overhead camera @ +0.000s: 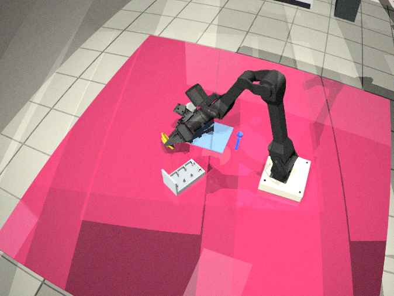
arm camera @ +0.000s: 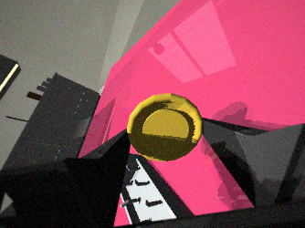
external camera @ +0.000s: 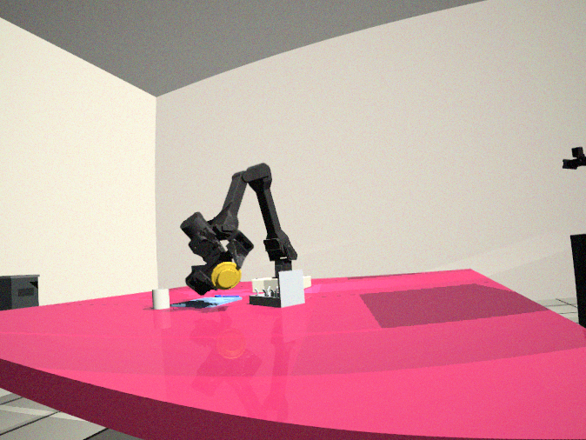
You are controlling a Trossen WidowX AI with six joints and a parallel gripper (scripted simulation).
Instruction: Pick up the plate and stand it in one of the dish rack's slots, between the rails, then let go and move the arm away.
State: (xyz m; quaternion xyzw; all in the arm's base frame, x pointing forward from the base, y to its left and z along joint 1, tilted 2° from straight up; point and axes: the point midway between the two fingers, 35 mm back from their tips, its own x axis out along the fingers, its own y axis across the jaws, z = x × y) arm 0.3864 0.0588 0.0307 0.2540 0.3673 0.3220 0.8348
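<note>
My gripper tip is now 10 cm past the grey dish rack, 6 cm to the right of it and 5 cm above it. The rest, counted from my gripper tip: light blue mat (10 cm behind, 15 cm to the right, 7 cm below); then white cup (2 cm ahead, 22 cm to the right, 5 cm below); then yellow plate (1 cm to the right).
</note>
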